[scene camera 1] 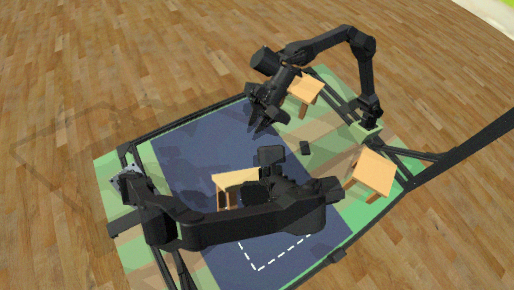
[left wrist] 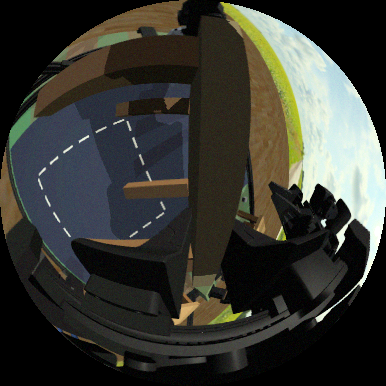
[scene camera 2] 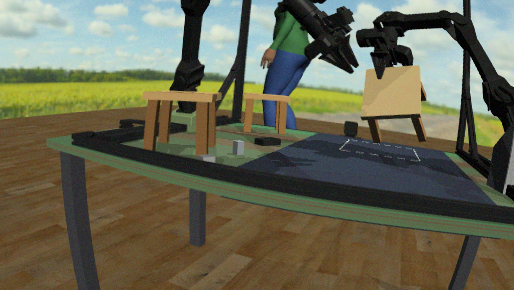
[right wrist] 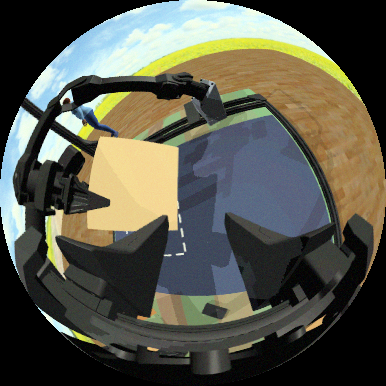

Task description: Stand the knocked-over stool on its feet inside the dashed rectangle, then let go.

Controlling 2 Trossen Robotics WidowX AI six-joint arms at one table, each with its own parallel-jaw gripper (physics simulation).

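A light wooden stool [scene camera 1: 227, 181] [scene camera 2: 392, 95] [left wrist: 220, 140] [right wrist: 135, 185] hangs in the air, its seat steeply tilted and facing scene camera 2, its legs slanting down and away from that camera. My left gripper [scene camera 2: 383, 70] [left wrist: 200, 212] is shut on the stool's seat edge. The dashed rectangle [scene camera 1: 257, 270] [scene camera 2: 418, 159] [left wrist: 126, 120] [right wrist: 185, 253] lies on the dark blue mat; the left arm covers part of it in scene camera 1. My right gripper [scene camera 1: 254, 132] [scene camera 2: 354, 69] [right wrist: 196, 218] is partly open and empty, high over the mat, apart from the stool.
Two other stools stand upright on the striped area: one [scene camera 1: 306, 89] [scene camera 2: 182, 96] near the right arm, another [scene camera 1: 375, 172] [scene camera 2: 267, 97] near the table's far edge in scene camera 2. A black block [scene camera 1: 305, 148] [scene camera 2: 267, 141] [right wrist: 215, 310] and small grey block [scene camera 2: 238, 147] lie between them and the mat.
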